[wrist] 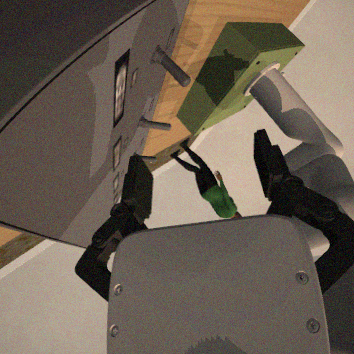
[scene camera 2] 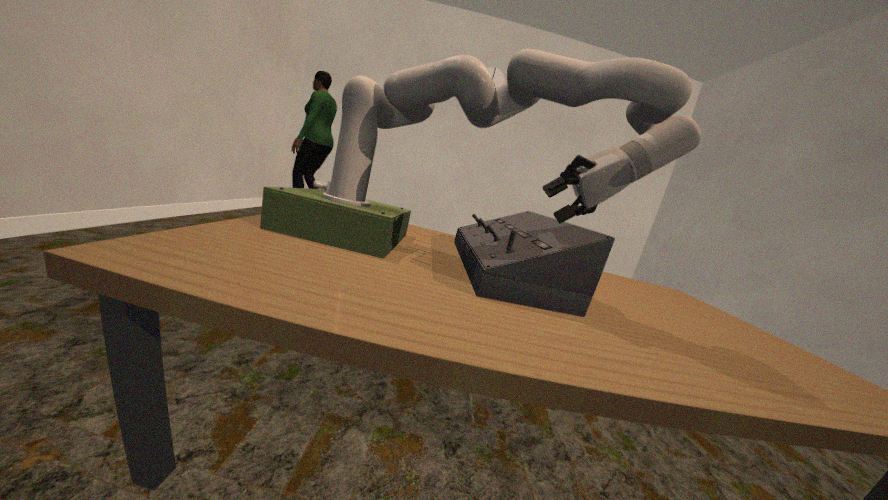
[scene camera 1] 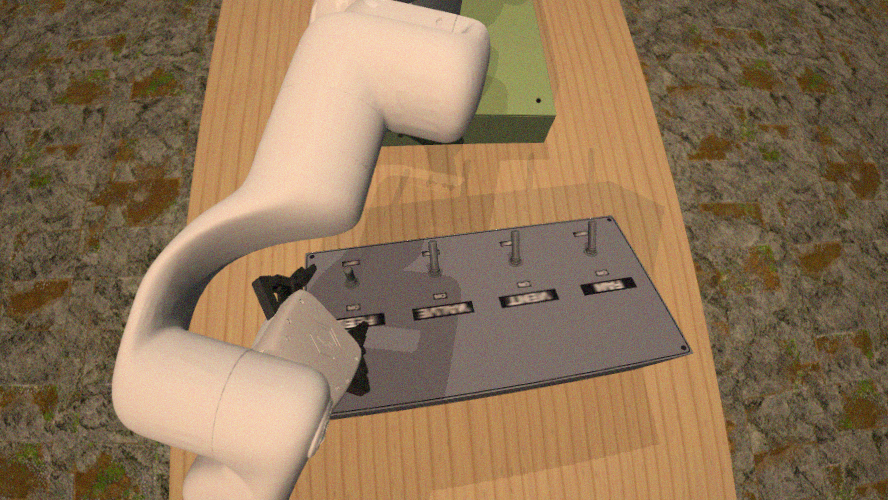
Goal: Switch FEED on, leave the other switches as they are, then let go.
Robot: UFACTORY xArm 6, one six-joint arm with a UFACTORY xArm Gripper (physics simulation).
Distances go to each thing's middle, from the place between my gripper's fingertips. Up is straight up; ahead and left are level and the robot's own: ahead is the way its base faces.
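Scene:
Grey switch panel (scene camera 1: 484, 324): from my hand, 130 mm below, 190 mm to the left, 30 mm ahead.

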